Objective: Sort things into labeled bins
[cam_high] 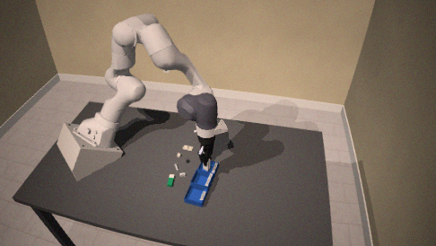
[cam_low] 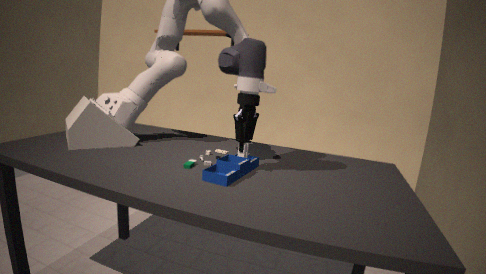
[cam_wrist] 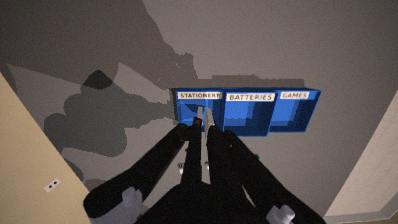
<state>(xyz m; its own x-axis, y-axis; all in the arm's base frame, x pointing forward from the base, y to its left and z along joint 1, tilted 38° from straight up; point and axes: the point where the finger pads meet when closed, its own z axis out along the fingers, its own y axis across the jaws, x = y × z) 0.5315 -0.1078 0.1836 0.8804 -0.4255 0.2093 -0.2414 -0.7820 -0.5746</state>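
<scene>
Right now my hand is 16 cm past the white die, 7 cm to the right of it and 5 cm above it. From my hand the other things lie so: white bolt (15 cm behind, 1 cm to the right, 5 cm below); dark round thing (11 cm behind, 4 cm to the left, 5 cm below); pale grey piece (11 cm behind, 5 cm to the right, 5 cm below).
</scene>
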